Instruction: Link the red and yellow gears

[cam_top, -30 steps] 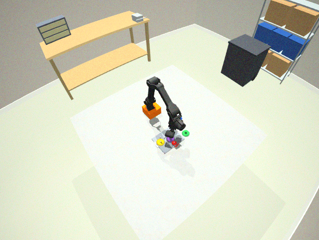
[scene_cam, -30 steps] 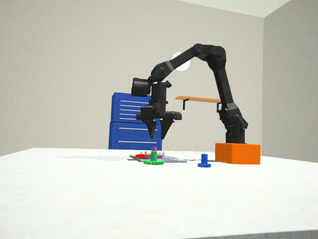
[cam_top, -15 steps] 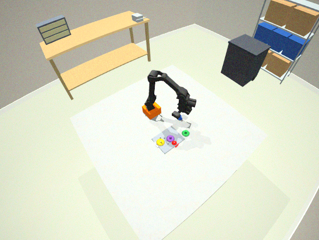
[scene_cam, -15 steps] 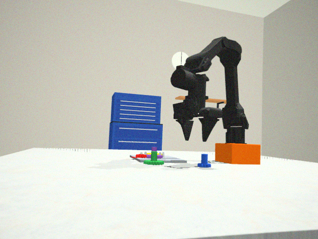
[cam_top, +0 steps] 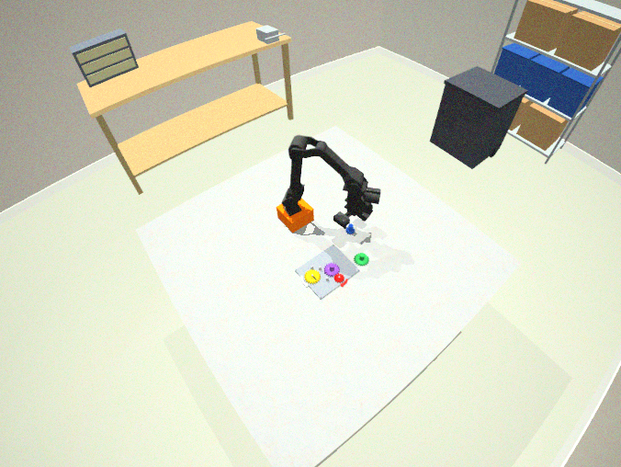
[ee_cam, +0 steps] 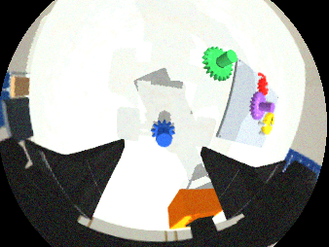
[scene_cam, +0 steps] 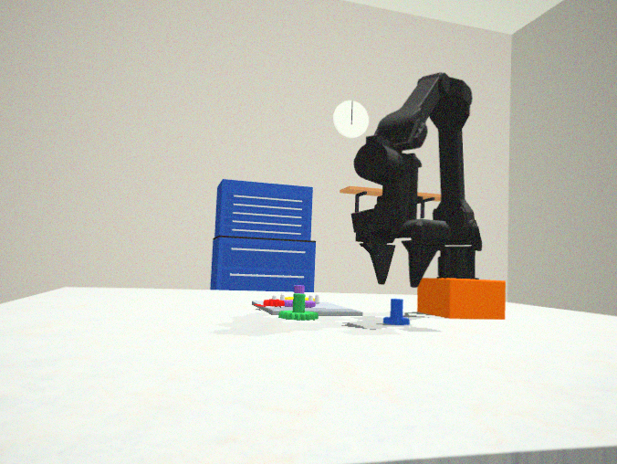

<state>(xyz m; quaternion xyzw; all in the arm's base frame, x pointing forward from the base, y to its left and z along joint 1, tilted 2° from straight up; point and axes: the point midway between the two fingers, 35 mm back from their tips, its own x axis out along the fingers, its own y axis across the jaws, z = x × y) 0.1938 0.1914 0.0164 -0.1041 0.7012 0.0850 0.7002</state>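
The small blue gear lies 50 mm below my gripper tip. Also, from my gripper tip: large purple gear (180 mm to the right, 140 mm ahead, 40 mm below); then green gear (150 mm ahead, 50 mm to the right, 50 mm below); then grey board (200 mm to the right, 130 mm ahead, 60 mm below).
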